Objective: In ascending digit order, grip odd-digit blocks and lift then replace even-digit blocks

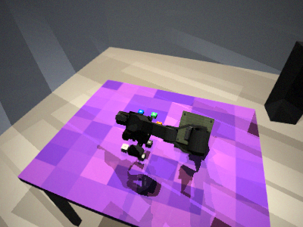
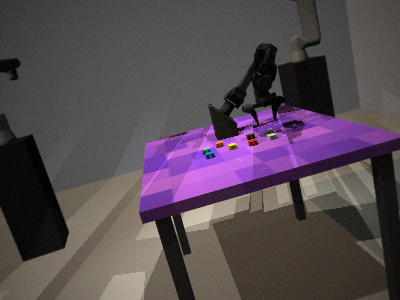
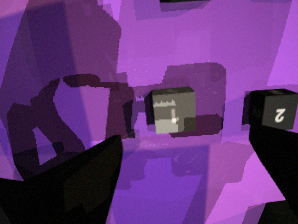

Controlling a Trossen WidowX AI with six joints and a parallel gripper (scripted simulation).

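Now: gripper tip 4 cm above the grey block. The rest, counted from my gripper tip: black block: 2 cm behind, 8 cm to the right, 4 cm below; then yellow block: 6 cm ahead, 20 cm to the right, 4 cm below; then red block: 10 cm ahead, 12 cm to the right, 4 cm below.
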